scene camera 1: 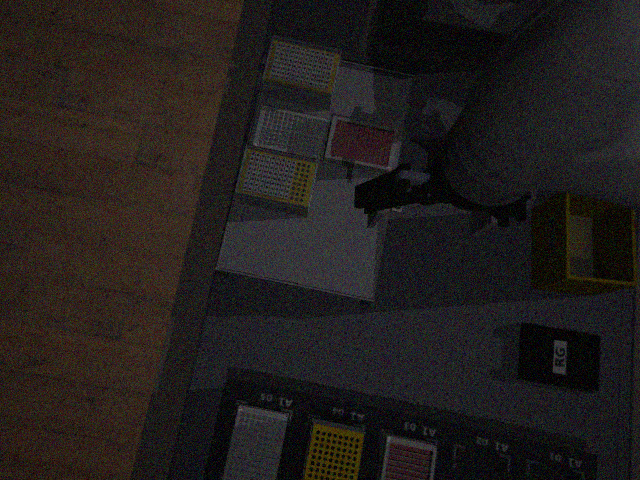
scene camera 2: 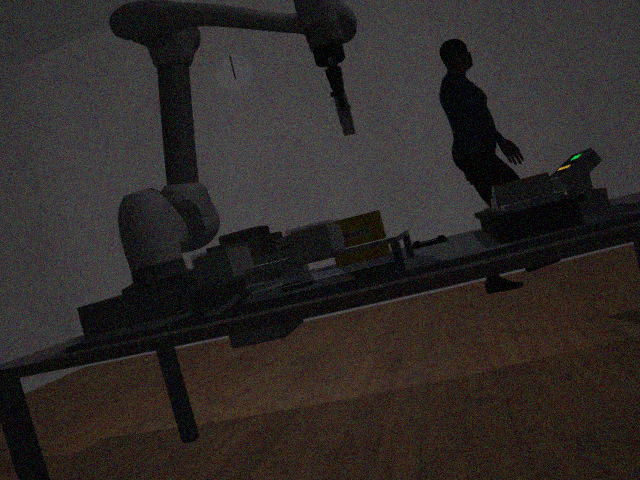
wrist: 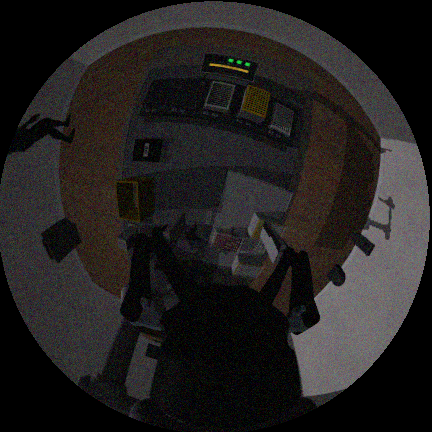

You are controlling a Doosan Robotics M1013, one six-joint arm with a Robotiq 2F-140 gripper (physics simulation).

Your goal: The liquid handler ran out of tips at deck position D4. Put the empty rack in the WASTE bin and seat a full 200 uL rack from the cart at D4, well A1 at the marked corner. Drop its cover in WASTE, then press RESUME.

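Pixels of known places: gripper, fingertip midpoint: [scene camera 1: 422,220] [scene camera 2: 348,129] [wrist: 224,223]; arm's base, origin of the base link: [scene camera 2: 162,283].
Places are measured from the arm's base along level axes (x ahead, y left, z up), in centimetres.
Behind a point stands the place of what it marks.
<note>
A yellow rack with dark, empty holes [scene camera 1: 334,450] @[x 94.2, y -23.4, z 3.4 cm] [wrist: 256,101] @[x 96.2, y -23.6, z 3.5 cm] sits at D4. On the cart [scene camera 1: 310,248] @[x 61.3, y -29.4, z -2.2 cm] [wrist: 250,192] @[x 62.9, y -27.3, z -2.2 cm] are a yellow rack full of pale tips [scene camera 1: 302,67] @[x 29.8, y -33.4, z 4.8 cm], a yellow rack with several empty columns [scene camera 1: 276,177] @[x 50.6, y -36.3, z 4.2 cm], a pale grey rack [scene camera 1: 289,131] @[x 39.7, y -34.9, z -0.9 cm] and a red rack [scene camera 1: 361,143] @[x 41.2, y -21.5, z 0.0 cm]. Whether they have covers is too dark to tell. The yellow WASTE bin [scene camera 1: 547,242] @[x 56.7, y 13.7, z -1.5 cm] [scene camera 2: 361,229] @[x 58.2, y 13.6, z 1.0 cm] [wrist: 145,197] @[x 57.0, y 13.4, z 0.1 cm] stands beside the cart. The handler's panel [scene camera 2: 583,161] @[x 113.1, y -23.1, z 3.8 cm] [wrist: 230,66] @[x 111.7, y -13.6, z 3.9 cm] shows green and amber lights; RESUME is unreadable. My gripper [scene camera 1: 435,214] @[x 62.2, y -15.8, z 25.5 cm] [scene camera 2: 349,131] @[x 62.2, y -15.8, z 25.5 cm] [wrist: 224,223] @[x 62.2, y -15.8, z 25.5 cm] is open and empty, high above the table near the cart.
A black block marked RG [scene camera 1: 537,353] @[x 76.4, y 14.1, z -7.4 cm] [wrist: 141,150] @[x 76.4, y 20.5, z -7.4 cm] lies between bin and deck. A pale rack [scene camera 1: 256,439] @[x 94.0, y -35.8, z -1.7 cm] [wrist: 281,120] @[x 94.2, y -35.4, z -1.5 cm] is at D5, a red rack [scene camera 1: 408,459] @[x 95.4, y -10.7, z -1.1 cm] at D3. A person [scene camera 2: 467,113] [wrist: 42,130] stands beyond the table. The arm hides part of scene camera 1's view.
</note>
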